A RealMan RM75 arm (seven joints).
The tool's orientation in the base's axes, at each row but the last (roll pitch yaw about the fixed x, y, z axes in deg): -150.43 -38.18 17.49; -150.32 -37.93 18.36; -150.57 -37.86 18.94; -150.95 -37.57 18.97; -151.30 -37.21 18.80; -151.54 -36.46 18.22; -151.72 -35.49 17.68; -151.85 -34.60 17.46; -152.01 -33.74 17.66
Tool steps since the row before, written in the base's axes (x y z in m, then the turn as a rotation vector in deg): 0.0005 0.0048 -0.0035 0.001 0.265 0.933; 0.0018 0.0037 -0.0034 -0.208 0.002 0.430; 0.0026 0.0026 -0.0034 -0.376 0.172 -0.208; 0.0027 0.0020 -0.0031 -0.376 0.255 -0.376; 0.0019 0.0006 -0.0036 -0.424 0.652 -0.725; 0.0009 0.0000 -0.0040 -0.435 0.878 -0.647; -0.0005 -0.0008 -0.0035 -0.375 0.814 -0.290; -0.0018 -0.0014 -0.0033 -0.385 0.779 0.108; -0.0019 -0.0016 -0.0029 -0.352 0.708 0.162
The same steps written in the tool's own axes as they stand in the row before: -0.0007 -0.0019 0.0056 0.640 -0.557 -0.470; 0.0002 -0.0004 0.0053 0.109 -0.286 -0.366; 0.0005 0.0009 0.0049 -0.364 -0.258 0.123; 0.0006 0.0013 0.0043 -0.445 -0.254 0.292; -0.0006 0.0020 0.0036 -0.591 -0.440 0.767; -0.0017 0.0020 0.0031 -0.496 -0.644 0.847; -0.0026 0.0017 0.0019 -0.258 -0.702 0.573; -0.0036 0.0014 0.0009 -0.049 -0.835 0.260; -0.0035 0.0014 0.0006 -0.010 -0.785 0.189
